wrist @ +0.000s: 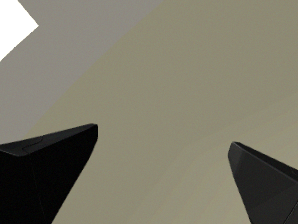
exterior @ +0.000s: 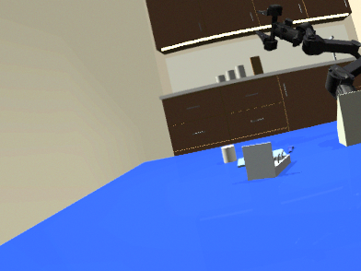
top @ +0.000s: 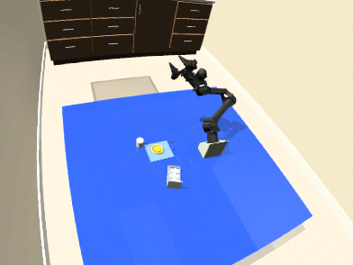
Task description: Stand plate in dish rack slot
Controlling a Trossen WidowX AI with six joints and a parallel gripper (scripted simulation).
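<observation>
The yellow plate is 470 mm below my gripper tip, 230 mm to the left of it and 150 mm ahead of it. Round my gripper tip: grey dish rack (460 mm below, 440 mm to the left, 150 mm ahead); white cup (460 mm below, 230 mm ahead, 150 mm to the left).
</observation>
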